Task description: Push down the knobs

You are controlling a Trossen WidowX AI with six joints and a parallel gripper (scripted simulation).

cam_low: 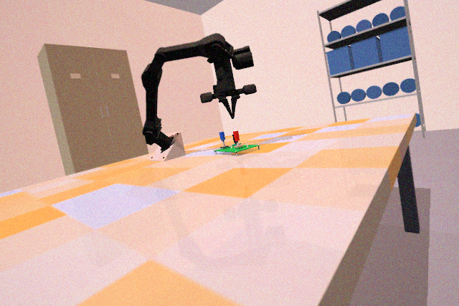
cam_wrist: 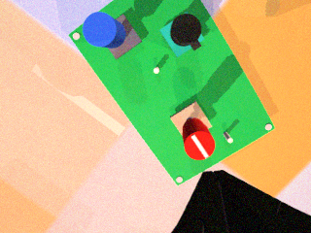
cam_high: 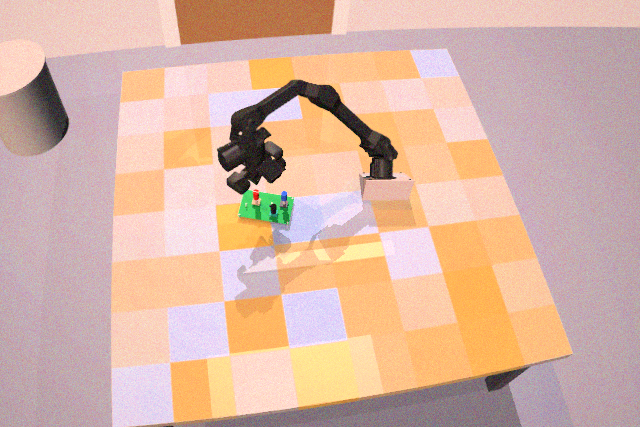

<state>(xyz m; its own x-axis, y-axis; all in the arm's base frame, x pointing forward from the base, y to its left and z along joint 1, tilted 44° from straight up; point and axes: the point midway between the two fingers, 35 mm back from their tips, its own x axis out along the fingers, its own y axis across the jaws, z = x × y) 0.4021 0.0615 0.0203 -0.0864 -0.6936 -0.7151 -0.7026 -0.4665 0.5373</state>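
Right now my gripper tip is 6 cm above the red knob. From my gripper tip the other things lie so: black knob 5 cm behind, 4 cm to the left, 7 cm below.
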